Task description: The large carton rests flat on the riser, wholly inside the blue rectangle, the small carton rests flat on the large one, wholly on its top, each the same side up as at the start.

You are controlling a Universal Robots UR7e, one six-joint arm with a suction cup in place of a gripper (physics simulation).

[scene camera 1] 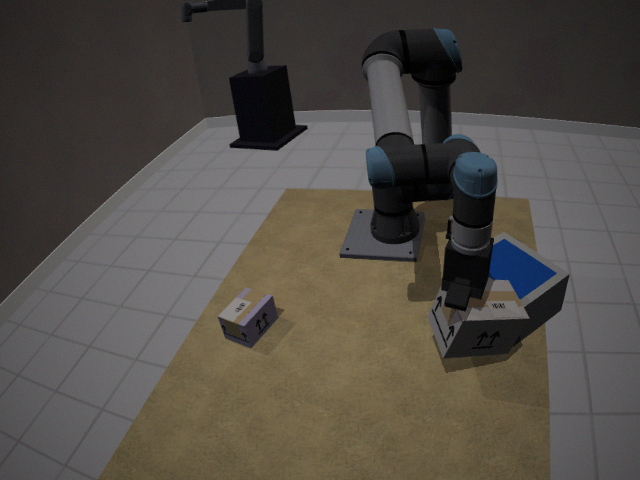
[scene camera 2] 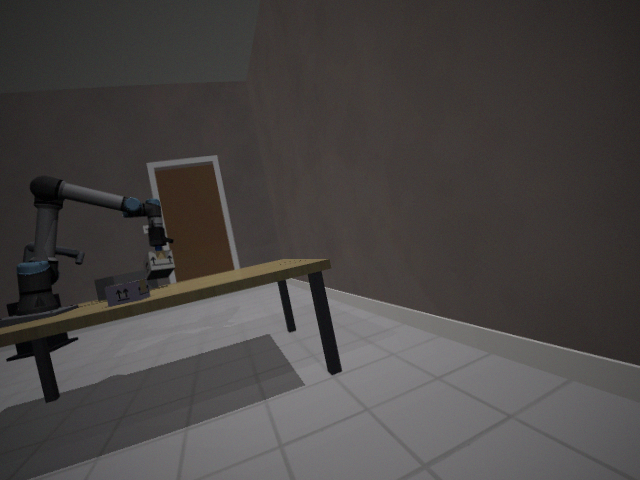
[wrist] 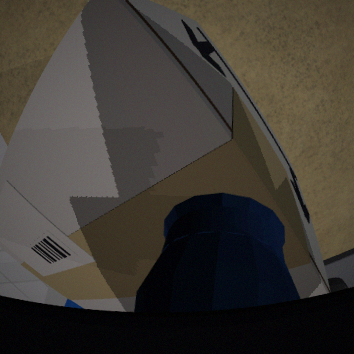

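Observation:
My gripper's blue suction cup is on the top of the large white carton and holds it; the dark housing hides the cup in scene camera 1. The carton hangs low over the table, arrows upward, and looks slightly tilted. Its top looks creased beside the cup. It is close in front of the grey riser, hiding part of it; whether they touch is unclear. The blue rectangle is on the riser's top. The small lilac carton stands upright at the table's left.
The riser sits turned at the right edge of the wooden table, and its outer corner appears to overhang. The arm's base plate is at the back. A second robot on a black pedestal stands on the floor behind.

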